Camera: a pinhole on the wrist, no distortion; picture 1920 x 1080 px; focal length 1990.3 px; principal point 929.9 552.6 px. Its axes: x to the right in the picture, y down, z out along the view. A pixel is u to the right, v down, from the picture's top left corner.
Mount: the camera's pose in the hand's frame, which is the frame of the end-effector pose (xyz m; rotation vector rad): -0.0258 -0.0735 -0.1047 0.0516 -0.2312 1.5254
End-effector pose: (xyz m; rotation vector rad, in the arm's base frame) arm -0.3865 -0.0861 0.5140 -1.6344 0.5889 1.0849
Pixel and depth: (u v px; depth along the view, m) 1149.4 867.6 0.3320
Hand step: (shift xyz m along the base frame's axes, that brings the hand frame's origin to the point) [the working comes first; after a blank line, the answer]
In the camera's frame: 0.0366 0.0525 0.3320

-0.0586 0.2214 0.1358
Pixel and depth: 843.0 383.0 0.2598
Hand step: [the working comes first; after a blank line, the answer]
In the camera's frame: -0.0113 -0.0221 0.2598

0.0358 0.1792 0.0869
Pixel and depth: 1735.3 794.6 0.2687
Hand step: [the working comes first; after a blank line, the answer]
In the camera's frame: 0.1087 0.0327 0.2687

-0.0934 0.1545 0.0732
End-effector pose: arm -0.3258 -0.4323 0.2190 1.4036 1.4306 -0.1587
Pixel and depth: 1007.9 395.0 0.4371
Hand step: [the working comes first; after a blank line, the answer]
In the camera's frame: 0.0171 -0.0346 0.4371

0.0688 -0.3017 -0.1816
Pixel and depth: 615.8 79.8 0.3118
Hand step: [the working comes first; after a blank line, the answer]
In the camera's frame: -0.0492 -0.0741 0.3118

-0.0257 -0.1892 -0.1898
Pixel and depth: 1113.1 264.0 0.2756
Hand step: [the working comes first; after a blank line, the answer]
In the camera's frame: 0.0254 -0.0400 0.2756

0.0158 -0.1644 -0.1143
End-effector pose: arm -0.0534 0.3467 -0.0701 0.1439 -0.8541 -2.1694
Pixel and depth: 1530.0 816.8 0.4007
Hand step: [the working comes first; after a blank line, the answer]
In the camera's frame: 0.1208 0.0532 0.4007

-0.0400 0.2581 0.1976
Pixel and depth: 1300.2 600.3 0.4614
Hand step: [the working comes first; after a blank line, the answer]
In the camera's frame: 0.0858 0.0111 0.4614

-0.1137 0.2868 0.2182
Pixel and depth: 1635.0 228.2 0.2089
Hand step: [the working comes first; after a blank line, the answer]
In the camera's frame: 0.0740 -0.0340 0.2089

-0.0571 0.0905 0.0626
